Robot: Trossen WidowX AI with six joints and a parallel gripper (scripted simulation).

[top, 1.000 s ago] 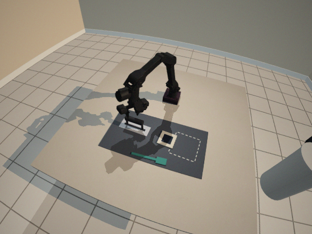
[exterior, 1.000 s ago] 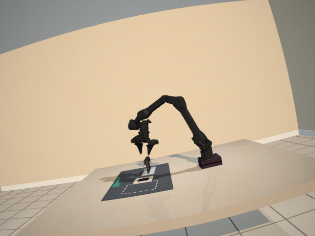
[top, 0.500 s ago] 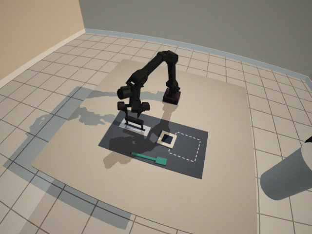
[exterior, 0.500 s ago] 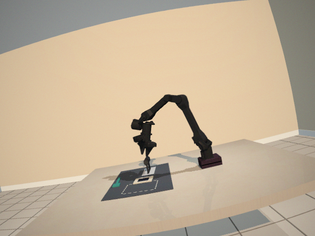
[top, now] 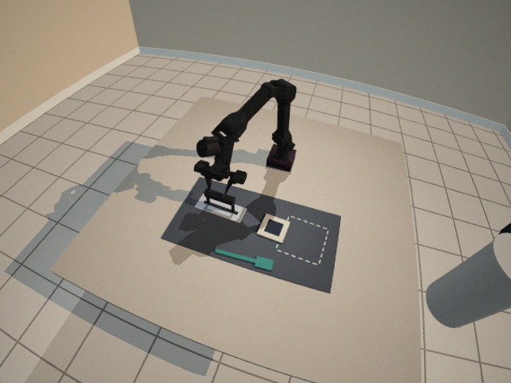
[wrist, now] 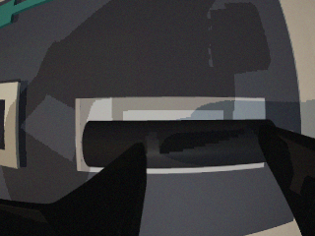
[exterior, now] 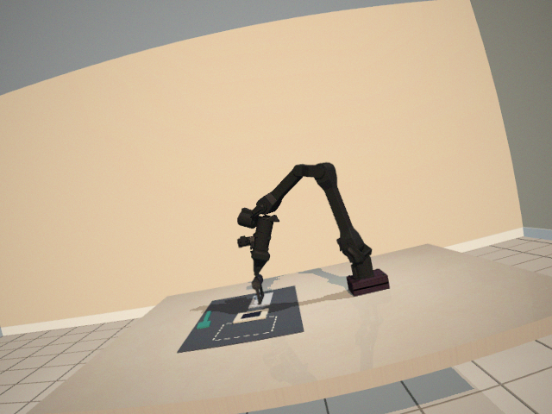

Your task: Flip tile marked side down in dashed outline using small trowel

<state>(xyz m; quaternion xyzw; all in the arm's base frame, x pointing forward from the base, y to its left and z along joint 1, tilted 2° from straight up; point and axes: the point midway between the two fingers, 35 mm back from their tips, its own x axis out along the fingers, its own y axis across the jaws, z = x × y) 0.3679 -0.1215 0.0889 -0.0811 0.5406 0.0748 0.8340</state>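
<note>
The trowel is 6 cm below my gripper tip, 3 cm to the left of it and 1 cm behind it. Also, from my gripper tip: tile (24 cm to the left, 10 cm below, 1 cm behind); green flat tool (21 cm to the left, 15 cm ahead, 10 cm below); dark mat (17 cm to the left, 12 cm below, 1 cm ahead).
</note>
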